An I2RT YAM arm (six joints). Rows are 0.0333 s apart.
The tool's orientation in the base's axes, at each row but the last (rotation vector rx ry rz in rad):
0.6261 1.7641 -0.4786
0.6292 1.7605 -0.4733
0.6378 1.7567 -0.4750
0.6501 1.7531 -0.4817
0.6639 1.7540 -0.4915
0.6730 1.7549 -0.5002
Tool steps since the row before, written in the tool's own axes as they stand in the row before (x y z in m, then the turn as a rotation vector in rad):
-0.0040 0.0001 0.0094 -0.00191 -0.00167 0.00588
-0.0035 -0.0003 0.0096 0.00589 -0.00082 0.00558
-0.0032 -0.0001 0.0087 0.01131 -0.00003 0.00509
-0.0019 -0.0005 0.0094 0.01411 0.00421 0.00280
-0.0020 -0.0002 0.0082 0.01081 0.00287 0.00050
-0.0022 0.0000 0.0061 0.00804 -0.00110 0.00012
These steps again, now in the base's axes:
0.0079 -0.0063 0.0013 0.00373 -0.00520 0.00025
0.0077 -0.0067 0.0008 0.00243 -0.00301 -0.00718
0.0071 -0.0060 0.0008 0.00148 -0.00115 -0.01226
0.0070 -0.0066 -0.0007 0.00198 0.00401 -0.01431
0.0062 -0.0057 -0.0003 0.00009 0.00384 -0.01052
0.0048 -0.0043 0.0004 -0.00227 0.00061 -0.00777

